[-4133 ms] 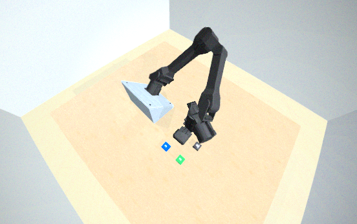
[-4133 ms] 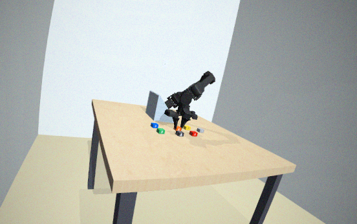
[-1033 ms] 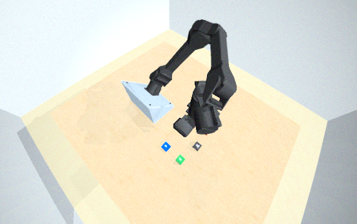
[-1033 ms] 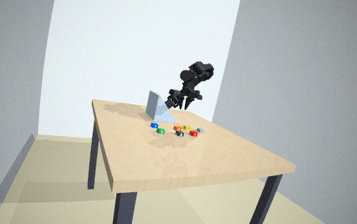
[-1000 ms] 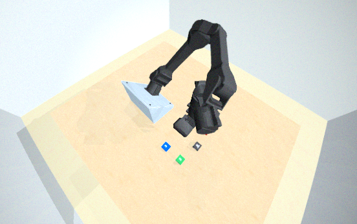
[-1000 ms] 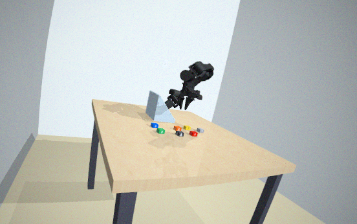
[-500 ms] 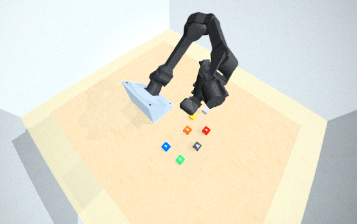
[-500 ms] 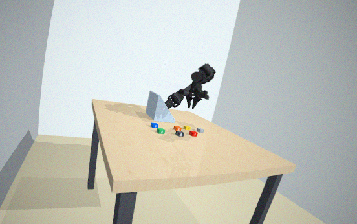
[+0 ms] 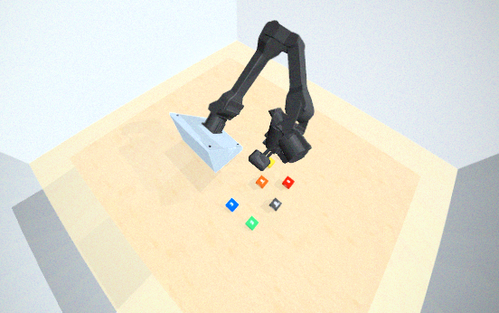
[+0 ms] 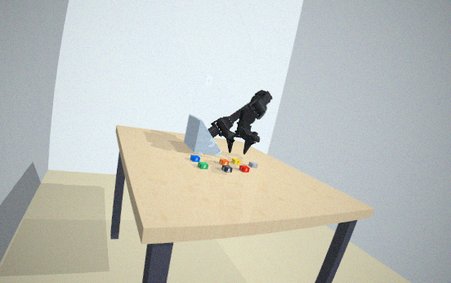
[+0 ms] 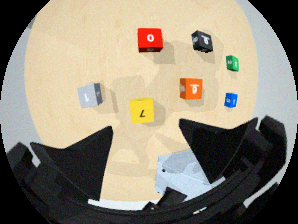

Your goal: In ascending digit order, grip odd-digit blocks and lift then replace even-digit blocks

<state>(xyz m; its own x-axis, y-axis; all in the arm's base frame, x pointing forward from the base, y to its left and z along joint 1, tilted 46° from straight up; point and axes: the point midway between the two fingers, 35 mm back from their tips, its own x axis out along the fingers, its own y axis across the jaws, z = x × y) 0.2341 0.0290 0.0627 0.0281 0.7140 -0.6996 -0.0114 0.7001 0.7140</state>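
My gripper tip is 1 cm short of the yellow block and 4 cm above it. Also, from my gripper tip: orange block 4 cm ahead, 8 cm to the right, 4 cm below; red block 11 cm ahead, 1 cm to the right, 4 cm below; light grey block 4 cm ahead, 8 cm to the left, 4 cm below.
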